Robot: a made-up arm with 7 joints. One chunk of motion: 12 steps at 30 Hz.
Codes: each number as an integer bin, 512 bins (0 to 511) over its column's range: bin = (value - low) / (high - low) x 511, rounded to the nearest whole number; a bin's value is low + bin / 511 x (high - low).
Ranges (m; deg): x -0.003..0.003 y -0.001..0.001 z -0.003..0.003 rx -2..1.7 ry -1.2..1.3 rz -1.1..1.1
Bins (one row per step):
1: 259 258 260 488 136 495
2: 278 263 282 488 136 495
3: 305 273 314 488 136 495
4: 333 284 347 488 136 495
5: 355 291 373 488 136 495
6: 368 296 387 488 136 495
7: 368 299 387 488 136 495
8: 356 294 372 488 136 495
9: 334 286 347 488 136 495
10: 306 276 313 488 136 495
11: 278 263 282 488 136 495
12: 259 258 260 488 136 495
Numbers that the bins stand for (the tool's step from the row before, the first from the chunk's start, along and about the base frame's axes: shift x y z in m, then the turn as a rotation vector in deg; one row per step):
1: 0.00004 0.00001 0.00005 1.533 -0.535 1.031
2: 0.00026 0.00003 0.00031 1.533 -0.535 1.031
3: 0.00058 0.00007 0.00069 1.533 -0.535 1.031
4: 0.00091 0.00011 0.00107 1.533 -0.535 1.031
5: 0.00117 0.00014 0.00138 1.533 -0.535 1.031
6: 0.00132 0.00016 0.00154 1.533 -0.535 1.031
7: 0.00132 0.00017 0.00154 1.533 -0.535 1.031
8: 0.00118 0.00015 0.00137 1.533 -0.535 1.031
9: 0.00092 0.00012 0.00107 1.533 -0.535 1.031
10: 0.00059 0.00008 0.00068 1.533 -0.535 1.031
11: 0.00026 0.00003 0.00031 1.533 -0.535 1.031
12: 0.00004 0.00001 0.00005 1.533 -0.535 1.031

